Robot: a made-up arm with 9 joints. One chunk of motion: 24 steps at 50 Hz.
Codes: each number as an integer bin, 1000 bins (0 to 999) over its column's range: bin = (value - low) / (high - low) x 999, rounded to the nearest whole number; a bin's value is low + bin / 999 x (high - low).
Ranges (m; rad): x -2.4..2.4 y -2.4..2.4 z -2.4..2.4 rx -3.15..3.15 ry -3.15..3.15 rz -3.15..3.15
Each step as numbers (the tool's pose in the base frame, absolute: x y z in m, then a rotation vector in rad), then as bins.
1 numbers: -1.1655 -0.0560 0.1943 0.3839 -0.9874 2.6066
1 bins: 257 488 540 560 343 913
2 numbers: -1.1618 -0.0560 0.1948 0.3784 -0.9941 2.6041
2 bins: 258 488 540 560 342 912
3 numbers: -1.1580 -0.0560 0.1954 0.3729 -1.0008 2.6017
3 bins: 258 488 540 559 341 912
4 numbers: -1.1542 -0.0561 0.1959 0.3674 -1.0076 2.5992
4 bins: 259 488 540 558 340 912
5 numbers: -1.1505 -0.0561 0.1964 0.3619 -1.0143 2.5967
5 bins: 260 488 540 557 339 911
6 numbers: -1.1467 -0.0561 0.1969 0.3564 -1.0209 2.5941
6 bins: 261 488 540 556 338 911
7 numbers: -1.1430 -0.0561 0.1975 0.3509 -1.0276 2.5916
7 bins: 262 488 541 555 337 910
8 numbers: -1.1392 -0.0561 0.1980 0.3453 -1.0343 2.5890
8 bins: 262 488 541 554 335 910
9 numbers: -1.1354 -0.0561 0.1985 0.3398 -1.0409 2.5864
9 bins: 263 488 541 553 334 910
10 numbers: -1.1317 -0.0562 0.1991 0.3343 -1.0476 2.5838
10 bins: 264 488 541 553 333 909
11 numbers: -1.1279 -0.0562 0.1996 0.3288 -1.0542 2.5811
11 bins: 265 488 541 552 332 909
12 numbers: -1.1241 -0.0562 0.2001 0.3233 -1.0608 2.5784
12 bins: 266 488 541 551 331 908
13 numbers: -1.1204 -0.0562 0.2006 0.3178 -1.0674 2.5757
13 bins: 266 488 541 550 330 908
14 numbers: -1.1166 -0.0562 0.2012 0.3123 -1.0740 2.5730
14 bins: 267 488 541 549 329 908
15 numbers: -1.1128 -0.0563 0.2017 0.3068 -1.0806 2.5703
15 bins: 268 488 541 548 328 907
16 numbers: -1.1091 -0.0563 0.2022 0.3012 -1.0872 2.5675
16 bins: 269 488 542 547 327 907
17 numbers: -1.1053 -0.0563 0.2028 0.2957 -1.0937 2.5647
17 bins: 269 488 542 546 326 906
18 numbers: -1.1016 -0.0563 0.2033 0.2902 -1.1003 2.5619
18 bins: 270 488 542 546 325 906
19 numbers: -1.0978 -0.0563 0.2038 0.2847 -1.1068 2.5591
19 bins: 271 488 542 545 324 905
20 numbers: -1.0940 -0.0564 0.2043 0.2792 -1.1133 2.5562
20 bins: 272 488 542 544 323 905
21 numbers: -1.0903 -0.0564 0.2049 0.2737 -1.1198 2.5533
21 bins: 273 488 542 543 322 904
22 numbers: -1.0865 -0.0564 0.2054 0.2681 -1.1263 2.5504
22 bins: 273 488 542 542 321 904
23 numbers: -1.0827 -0.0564 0.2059 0.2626 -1.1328 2.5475
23 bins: 274 488 542 541 320 903
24 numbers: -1.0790 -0.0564 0.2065 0.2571 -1.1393 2.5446
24 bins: 275 488 542 540 319 903
